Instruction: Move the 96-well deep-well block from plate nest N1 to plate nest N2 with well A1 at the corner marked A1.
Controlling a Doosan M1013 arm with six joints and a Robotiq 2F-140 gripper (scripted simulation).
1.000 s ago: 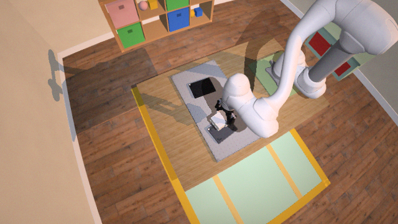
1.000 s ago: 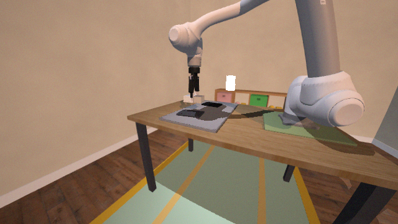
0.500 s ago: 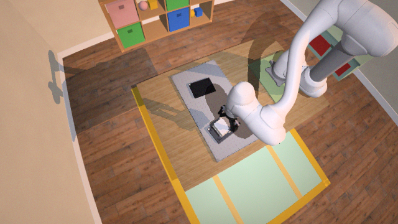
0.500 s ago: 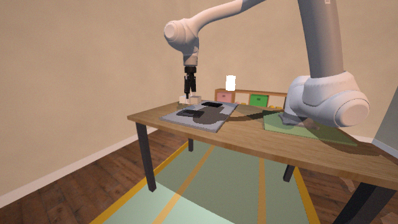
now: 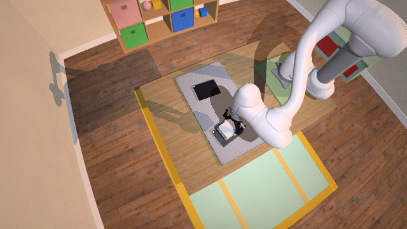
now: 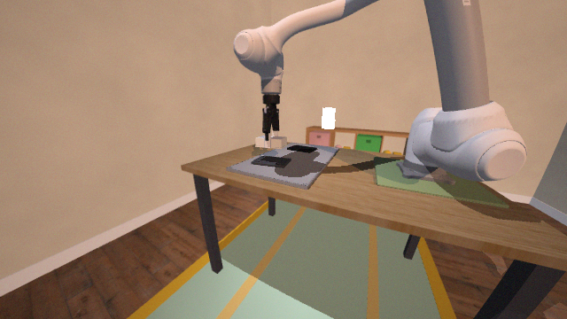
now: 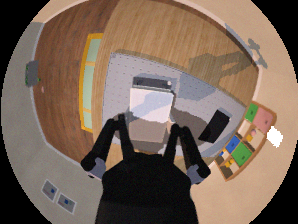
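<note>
Now: hand 10 cm above the dark nest N2. Round my hand: white deep-well block (1 cm below); nest n1 (3 cm behind, 34 cm to the right, 10 cm below).
</note>
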